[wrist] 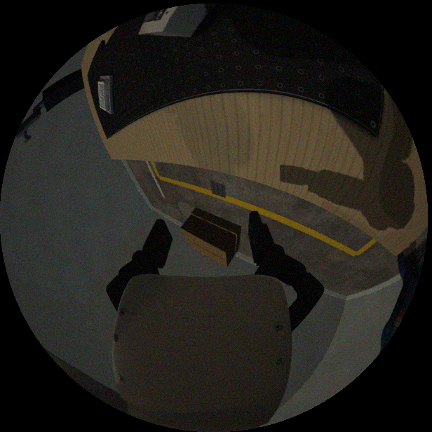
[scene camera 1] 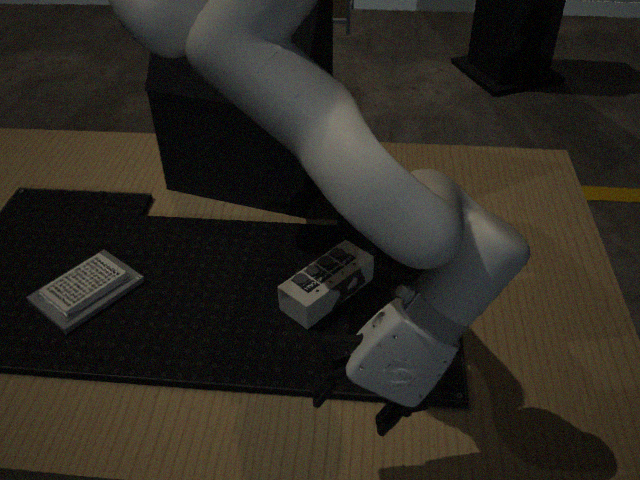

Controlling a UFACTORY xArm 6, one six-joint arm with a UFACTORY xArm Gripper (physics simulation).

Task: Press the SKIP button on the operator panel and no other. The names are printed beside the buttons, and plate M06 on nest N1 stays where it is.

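Places are measured from the arm's base along level axes (x up, y ahead, z left), in centimetres.
Pixels of known places: gripper, fingertip midpoint: point(scene camera 1: 347, 413).
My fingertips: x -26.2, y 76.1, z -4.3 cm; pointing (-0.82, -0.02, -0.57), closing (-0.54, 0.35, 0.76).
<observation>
For each thing: its top centre in the pictures, then the offset to it from my fingertips. "spot": a spot on its surface instead. Level surfaces: height alone.
- operator panel at its top centre: point(scene camera 1: 327, 270) dz +9.4, dx -7.3, dy -32.0 cm
- black perforated board at its surface level: dx -12.9 cm
- print at a spot on its surface: point(scene camera 1: 85, 284) spot: dz -30.0, dx -10.4, dy -46.5 cm
- wooden table at its surface level: dx -14.2 cm
The operator panel point(scene camera 1: 307, 304) point(wrist: 182, 22) is a pale box on the black perforated board point(scene camera 1: 206, 330) point(wrist: 225, 75). Its top shows several dark buttons with print beside them, too small and dim to read, so I cannot tell which is SKIP. A pale plate with lines of print point(scene camera 1: 85, 284) point(wrist: 104, 95) lies on a grey base at the board's left; it seems to be plate M06 on nest N1, but the names are not legible. My gripper point(scene camera 1: 353, 410) point(wrist: 206, 225) is open and empty, in front of the panel and apart from it, its fingers near the board's front edge in the scene view.
The wooden table point(scene camera 1: 155, 428) point(wrist: 220, 135) surrounds the board. A black block point(scene camera 1: 222, 149) stands behind the board, under the arm. A dark pillar point(scene camera 1: 511, 46) stands on the floor behind. A brown box point(wrist: 210, 240) is on the floor beyond the table in the wrist view.
</observation>
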